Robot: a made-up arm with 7 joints.
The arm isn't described. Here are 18 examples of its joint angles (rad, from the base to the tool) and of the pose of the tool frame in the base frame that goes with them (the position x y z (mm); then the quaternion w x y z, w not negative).
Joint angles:
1: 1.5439 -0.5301 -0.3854 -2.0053 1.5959 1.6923 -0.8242
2: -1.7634 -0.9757 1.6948 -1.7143 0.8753 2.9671 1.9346
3: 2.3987 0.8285 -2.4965 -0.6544 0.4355 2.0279 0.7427
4: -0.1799 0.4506 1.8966 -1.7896 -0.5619 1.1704 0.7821
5: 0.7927 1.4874 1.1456 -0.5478 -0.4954 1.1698 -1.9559
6: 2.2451 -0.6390 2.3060 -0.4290 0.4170 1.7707 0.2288
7: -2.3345 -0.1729 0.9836 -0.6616 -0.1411 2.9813 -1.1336
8: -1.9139 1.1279 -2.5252 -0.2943 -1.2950 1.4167 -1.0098
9: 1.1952 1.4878 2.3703 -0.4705 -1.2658 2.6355 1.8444
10: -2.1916 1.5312 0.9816 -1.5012 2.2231 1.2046 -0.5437
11: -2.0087 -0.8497 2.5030 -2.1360 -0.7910 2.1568 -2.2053
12: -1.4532 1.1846 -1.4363 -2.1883 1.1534 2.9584 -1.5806
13: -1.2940 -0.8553 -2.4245 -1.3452 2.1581 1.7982 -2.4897
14: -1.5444 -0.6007 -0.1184 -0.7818 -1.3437 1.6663 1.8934
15: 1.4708 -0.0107 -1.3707 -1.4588 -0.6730 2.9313 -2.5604
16: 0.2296 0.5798 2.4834 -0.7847 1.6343 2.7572 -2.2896
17: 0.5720 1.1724 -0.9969 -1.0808 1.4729 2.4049 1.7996
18: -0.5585 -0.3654 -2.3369 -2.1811 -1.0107 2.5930 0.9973
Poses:
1: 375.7 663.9 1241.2 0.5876 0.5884 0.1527 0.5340
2: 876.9 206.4 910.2 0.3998 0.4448 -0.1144 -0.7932
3: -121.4 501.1 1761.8 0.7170 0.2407 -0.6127 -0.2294
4: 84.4 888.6 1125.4 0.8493 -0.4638 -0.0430 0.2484
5: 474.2 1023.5 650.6 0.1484 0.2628 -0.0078 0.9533
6: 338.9 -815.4 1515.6 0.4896 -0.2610 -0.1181 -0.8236
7: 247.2 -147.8 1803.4 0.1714 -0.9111 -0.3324 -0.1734
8: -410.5 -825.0 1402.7 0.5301 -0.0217 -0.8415 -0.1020
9: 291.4 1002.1 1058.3 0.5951 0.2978 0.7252 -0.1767
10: 384.9 -865.6 358.7 0.0301 -0.8465 0.5225 0.0977
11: 677.0 343.3 258.7 0.0432 0.2005 -0.3456 -0.9157
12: -769.7 -121.7 756.6 0.2689 -0.3313 0.6012 -0.6757
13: -790.4 723.0 689.3 0.2621 0.8229 0.1668 0.4757
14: -45.7 204.5 1858.4 0.5929 0.1196 0.5657 0.5605
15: 813.7 121.0 1369.5 0.0374 0.7398 0.2496 -0.6237
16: 79.4 393.3 1737.4 0.2272 0.9236 -0.2772 0.1359
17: 1037.0 -91.7 689.5 0.2441 0.3694 0.2507 -0.8609
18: -843.8 -228.5 668.2 0.2220 0.0859 -0.2461 0.9396
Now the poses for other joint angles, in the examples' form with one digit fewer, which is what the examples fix.
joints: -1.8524 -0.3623 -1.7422 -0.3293 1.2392 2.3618 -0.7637
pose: -81 596 1734 0.211 0.833 0.213 0.465
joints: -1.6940 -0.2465 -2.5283 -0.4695 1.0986 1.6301 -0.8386
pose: -158 662 1734 0.197 0.577 -0.082 0.788
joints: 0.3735 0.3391 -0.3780 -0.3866 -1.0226 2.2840 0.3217
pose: 530 170 1755 0.522 -0.381 -0.657 -0.388
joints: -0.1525 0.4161 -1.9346 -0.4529 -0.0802 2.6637 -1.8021
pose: 332 -276 1770 0.164 -0.939 0.300 0.046
